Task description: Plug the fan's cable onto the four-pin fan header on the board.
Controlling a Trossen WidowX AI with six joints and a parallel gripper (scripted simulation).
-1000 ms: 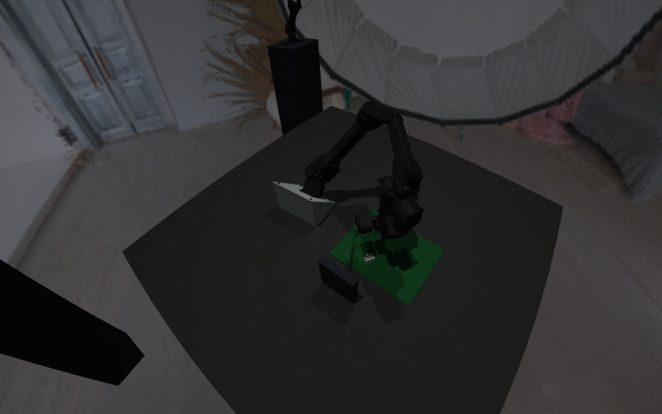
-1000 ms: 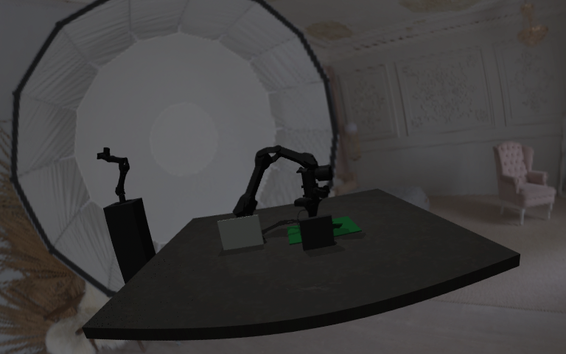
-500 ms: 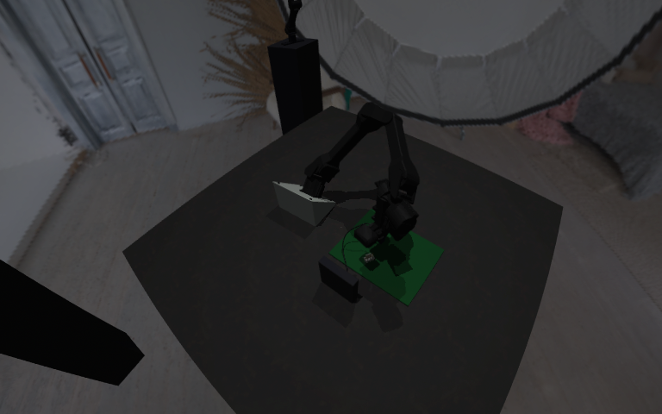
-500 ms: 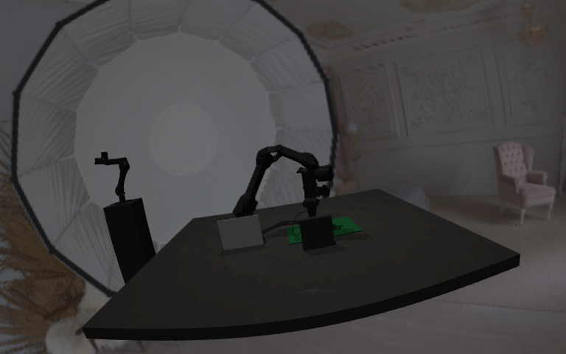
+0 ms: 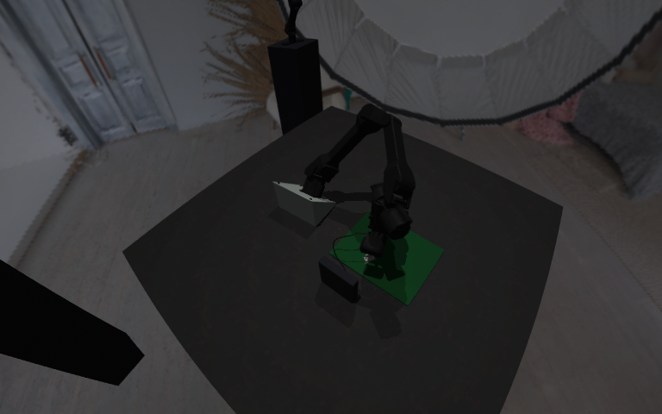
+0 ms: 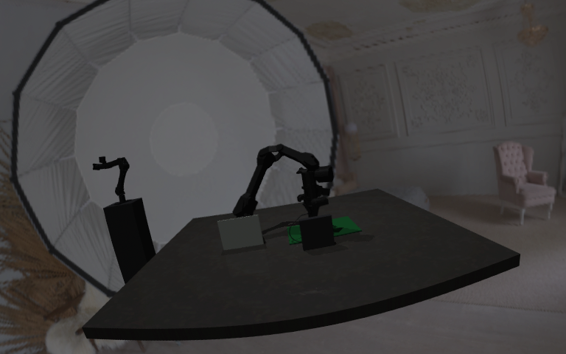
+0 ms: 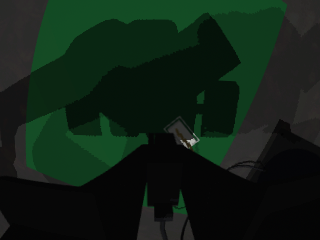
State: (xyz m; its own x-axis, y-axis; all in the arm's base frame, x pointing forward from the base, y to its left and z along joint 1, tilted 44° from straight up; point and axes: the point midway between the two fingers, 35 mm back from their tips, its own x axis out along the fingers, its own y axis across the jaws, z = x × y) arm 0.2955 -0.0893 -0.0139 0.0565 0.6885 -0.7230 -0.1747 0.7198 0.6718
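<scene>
The green board is 30 mm ahead of my gripper tip, 30 mm to the left of it and 80 mm below it. Also, from my gripper tip: fan box 40 mm behind, 160 mm to the right, 10 mm below; black plug 10 mm behind, 10 mm above.
</scene>
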